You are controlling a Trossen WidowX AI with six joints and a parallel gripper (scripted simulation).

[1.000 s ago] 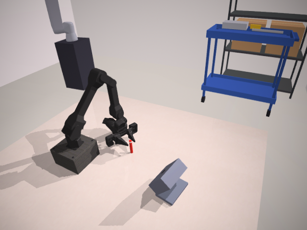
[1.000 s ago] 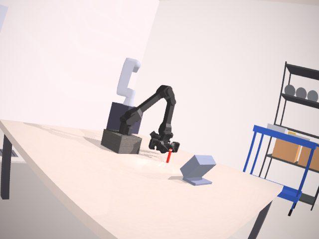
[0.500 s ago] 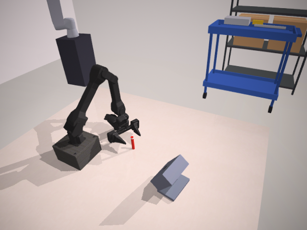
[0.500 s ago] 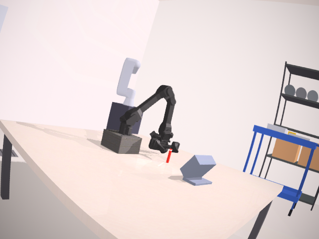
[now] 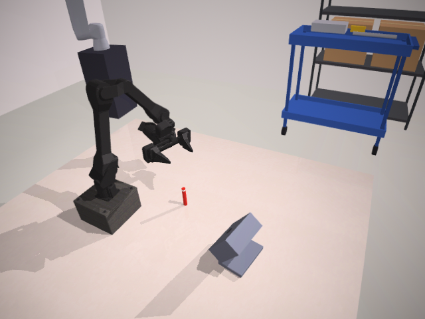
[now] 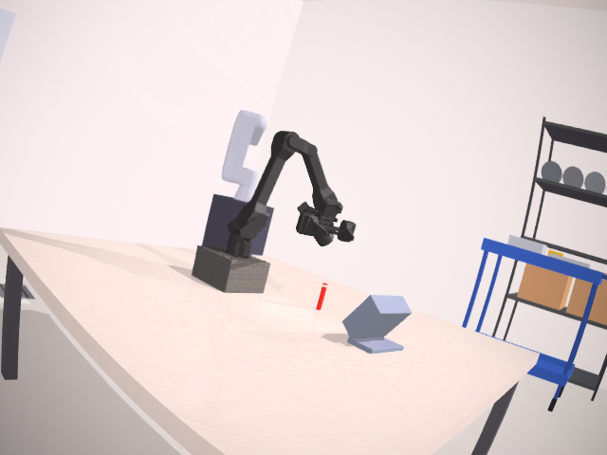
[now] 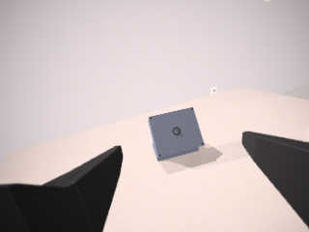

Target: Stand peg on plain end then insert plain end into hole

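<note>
Right now my gripper tip is 10 mm past the red peg and 170 mm above it. Round my gripper tip: grey sloped panel 240 mm ahead, 140 mm to the right, 150 mm below.
</note>
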